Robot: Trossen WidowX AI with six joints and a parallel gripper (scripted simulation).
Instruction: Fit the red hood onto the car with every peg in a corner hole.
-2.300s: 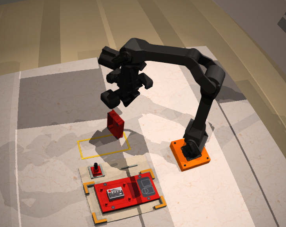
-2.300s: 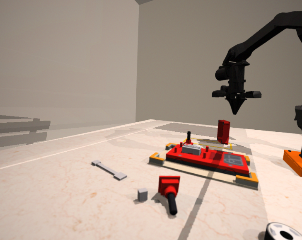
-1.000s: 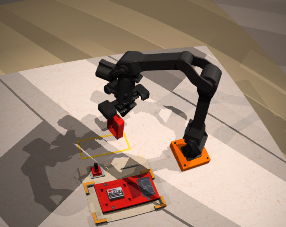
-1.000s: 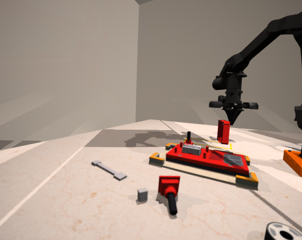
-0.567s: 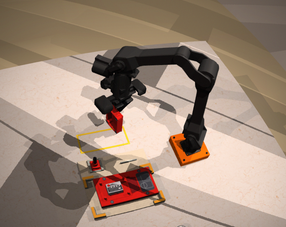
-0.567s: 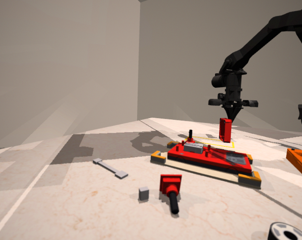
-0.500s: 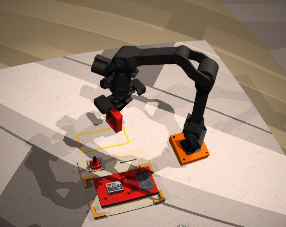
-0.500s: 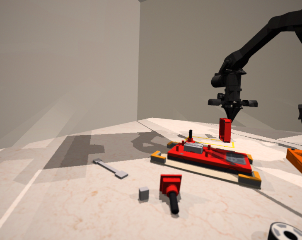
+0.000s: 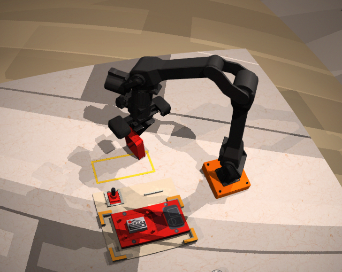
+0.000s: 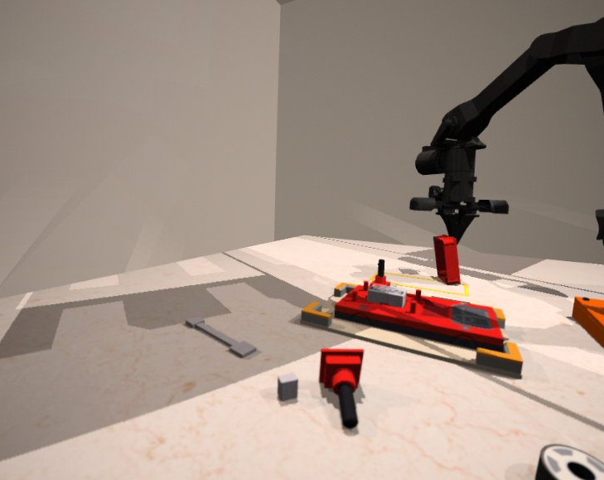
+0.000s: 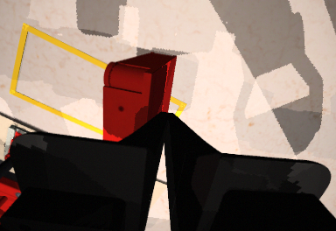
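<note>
My gripper tip is 3 cm above the red hood, 1 cm to the right of it and 1 cm short of it. Round my gripper tip: grey bar: 43 cm to the left, 27 cm ahead, 8 cm below; then grey engine block: 27 cm to the left, 10 cm ahead, 5 cm below; then jig: 25 cm to the left, 8 cm ahead, 7 cm below.
</note>
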